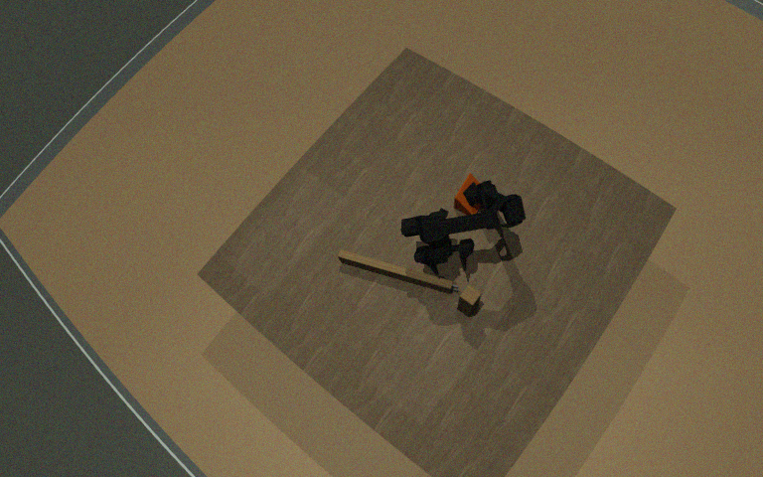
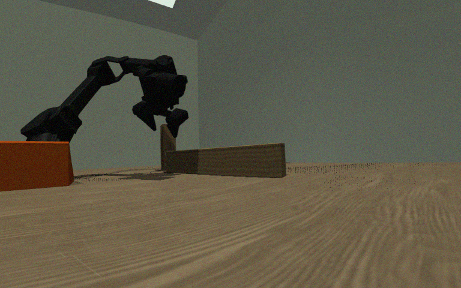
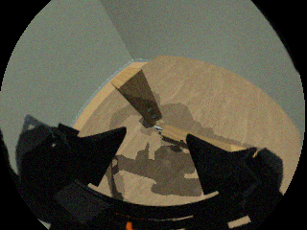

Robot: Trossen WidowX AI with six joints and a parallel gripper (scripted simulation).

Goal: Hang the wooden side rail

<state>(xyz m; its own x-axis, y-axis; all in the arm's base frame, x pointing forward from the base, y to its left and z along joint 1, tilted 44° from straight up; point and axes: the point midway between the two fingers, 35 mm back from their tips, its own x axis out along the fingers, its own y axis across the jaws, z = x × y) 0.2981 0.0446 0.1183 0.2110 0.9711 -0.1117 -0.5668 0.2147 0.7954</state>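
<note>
The headboard post is 3 cm ahead of my gripper tip, 10 cm to the left of it and 4 cm below it.
</note>
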